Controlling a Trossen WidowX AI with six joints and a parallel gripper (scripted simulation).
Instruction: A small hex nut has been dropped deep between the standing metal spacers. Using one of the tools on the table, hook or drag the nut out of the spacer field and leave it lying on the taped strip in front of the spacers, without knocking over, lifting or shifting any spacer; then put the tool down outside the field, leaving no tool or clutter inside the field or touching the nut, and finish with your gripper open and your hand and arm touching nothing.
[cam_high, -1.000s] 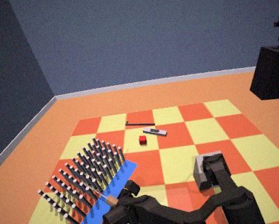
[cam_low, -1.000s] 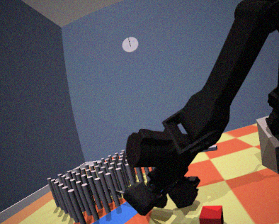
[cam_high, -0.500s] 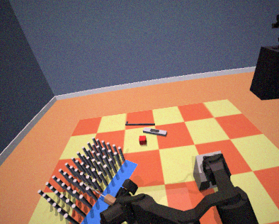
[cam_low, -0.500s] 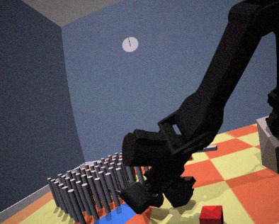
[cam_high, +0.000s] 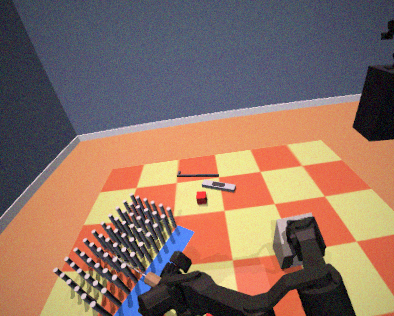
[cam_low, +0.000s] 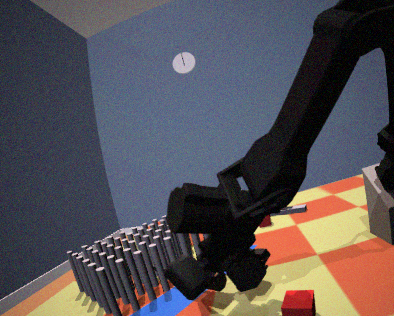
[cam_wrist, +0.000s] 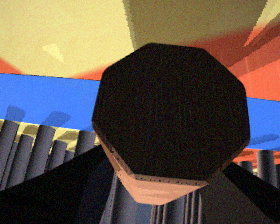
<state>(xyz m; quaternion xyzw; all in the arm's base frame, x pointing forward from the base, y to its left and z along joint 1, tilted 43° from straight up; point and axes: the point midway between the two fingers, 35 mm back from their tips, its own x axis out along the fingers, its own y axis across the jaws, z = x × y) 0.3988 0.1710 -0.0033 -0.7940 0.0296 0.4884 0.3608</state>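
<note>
My gripper tip is now 5 cm to the left of the blue taped strip, 4 cm above it and 2 cm short of it. Round my gripper tip: flat grey tool 46 cm to the right, 19 cm behind, 2 cm below; then hex nut 20 cm ahead, 9 cm to the right, 3 cm below.
</note>
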